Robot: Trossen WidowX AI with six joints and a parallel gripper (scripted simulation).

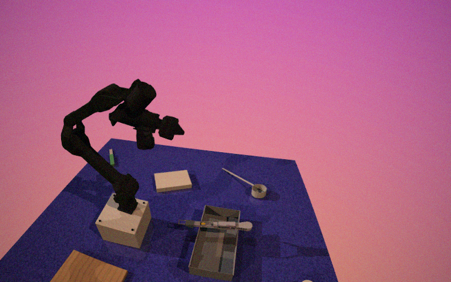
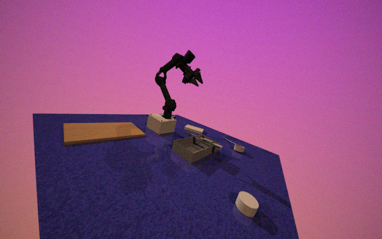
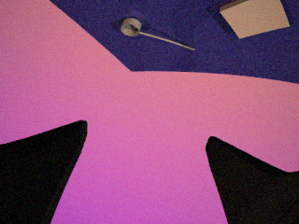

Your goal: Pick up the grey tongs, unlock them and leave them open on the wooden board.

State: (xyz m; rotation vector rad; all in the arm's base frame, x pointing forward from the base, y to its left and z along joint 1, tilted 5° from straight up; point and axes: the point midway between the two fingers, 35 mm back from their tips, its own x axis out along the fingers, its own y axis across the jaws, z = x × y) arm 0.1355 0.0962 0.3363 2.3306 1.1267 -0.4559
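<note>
The yellow lock lies 12 cm ahead of my gripper tip, 7 cm to the right of it and 35 cm below it. Also, from my gripper tip: wooden board 22 cm behind, 49 cm to the right, 41 cm below; then roasting tin 19 cm ahead, 11 cm to the right, 39 cm below; then beige block 10 cm behind, 20 cm to the left, 41 cm below.
</note>
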